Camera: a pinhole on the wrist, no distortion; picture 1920 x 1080 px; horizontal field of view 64.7 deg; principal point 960.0 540.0 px. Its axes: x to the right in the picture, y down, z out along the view. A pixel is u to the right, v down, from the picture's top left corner.
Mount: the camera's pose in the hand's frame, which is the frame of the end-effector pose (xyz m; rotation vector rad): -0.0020 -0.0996 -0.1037 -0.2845 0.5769 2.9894
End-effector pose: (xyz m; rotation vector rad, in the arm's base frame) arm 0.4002 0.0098 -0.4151 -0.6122 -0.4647 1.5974
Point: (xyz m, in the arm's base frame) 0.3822 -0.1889 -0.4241
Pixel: outside the picture
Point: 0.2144 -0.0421 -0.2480
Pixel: 942 529
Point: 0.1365 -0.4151 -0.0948
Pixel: 1850 766
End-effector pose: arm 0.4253 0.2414 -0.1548 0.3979 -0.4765 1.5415
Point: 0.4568 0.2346 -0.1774
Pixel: 993 106
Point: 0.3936 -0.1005 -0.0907
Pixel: 1668 667
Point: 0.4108 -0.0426 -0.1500
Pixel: 1845 612
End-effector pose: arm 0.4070 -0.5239 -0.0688 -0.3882 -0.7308 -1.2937
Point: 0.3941 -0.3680 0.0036
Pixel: 1047 410
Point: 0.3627 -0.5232 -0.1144
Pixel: 1247 338
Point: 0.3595 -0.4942 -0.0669
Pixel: 943 488
